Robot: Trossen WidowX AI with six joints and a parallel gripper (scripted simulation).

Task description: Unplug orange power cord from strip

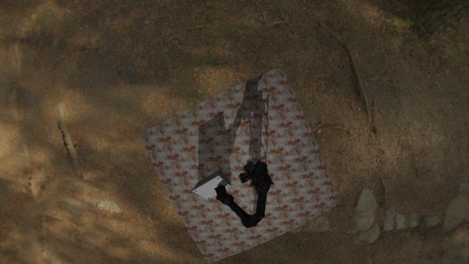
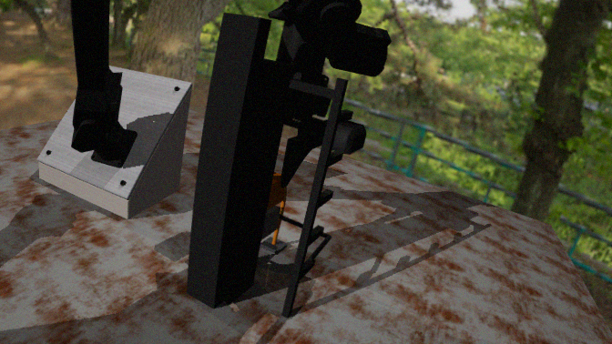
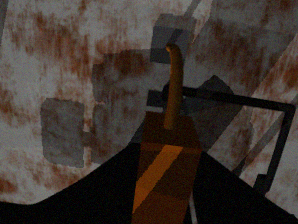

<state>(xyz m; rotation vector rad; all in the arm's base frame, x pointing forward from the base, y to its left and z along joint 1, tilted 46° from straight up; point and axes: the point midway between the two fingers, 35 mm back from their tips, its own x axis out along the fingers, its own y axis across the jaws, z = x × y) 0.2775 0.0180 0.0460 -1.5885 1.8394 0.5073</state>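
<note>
Right now the orange plug is 30 mm to the right of my gripper tip.
</note>
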